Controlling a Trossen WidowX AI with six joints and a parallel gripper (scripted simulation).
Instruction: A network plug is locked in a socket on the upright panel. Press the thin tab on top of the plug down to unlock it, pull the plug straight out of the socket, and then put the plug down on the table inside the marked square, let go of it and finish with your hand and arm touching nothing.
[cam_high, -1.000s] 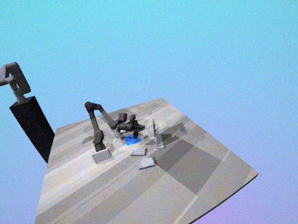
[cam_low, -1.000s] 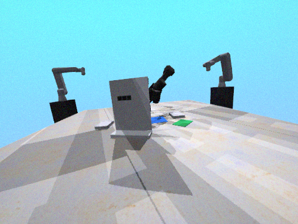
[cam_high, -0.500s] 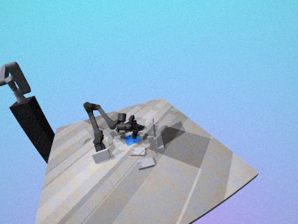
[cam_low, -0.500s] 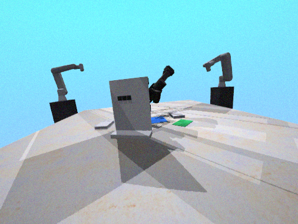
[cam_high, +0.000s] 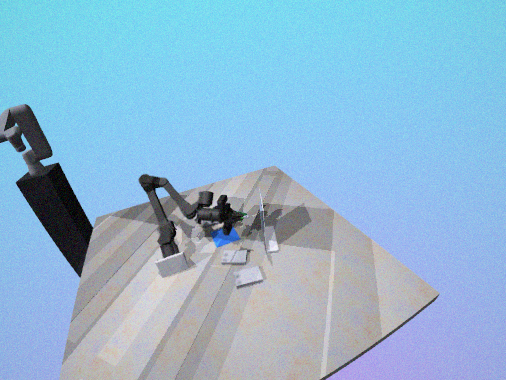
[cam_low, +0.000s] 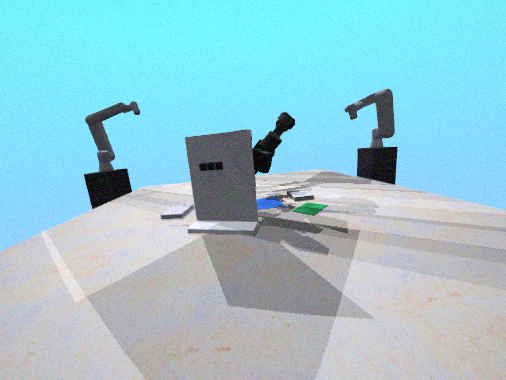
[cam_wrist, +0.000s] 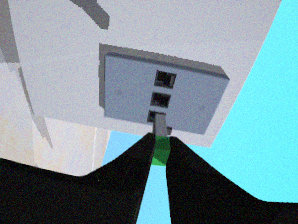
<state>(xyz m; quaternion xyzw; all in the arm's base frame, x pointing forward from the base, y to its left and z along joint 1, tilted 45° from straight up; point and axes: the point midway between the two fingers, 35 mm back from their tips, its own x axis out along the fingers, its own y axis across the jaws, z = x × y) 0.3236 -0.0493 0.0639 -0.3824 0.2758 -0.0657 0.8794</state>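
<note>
Now: the blue marked square 160 mm below my gripper tip, 100 mm to the left of it and 90 mm behind it. Round my gripper tip: white upright panel (90 mm ahead, 50 mm below, 30 mm to the right); then green patch (230 mm to the left, 160 mm below, 10 mm ahead).
</note>
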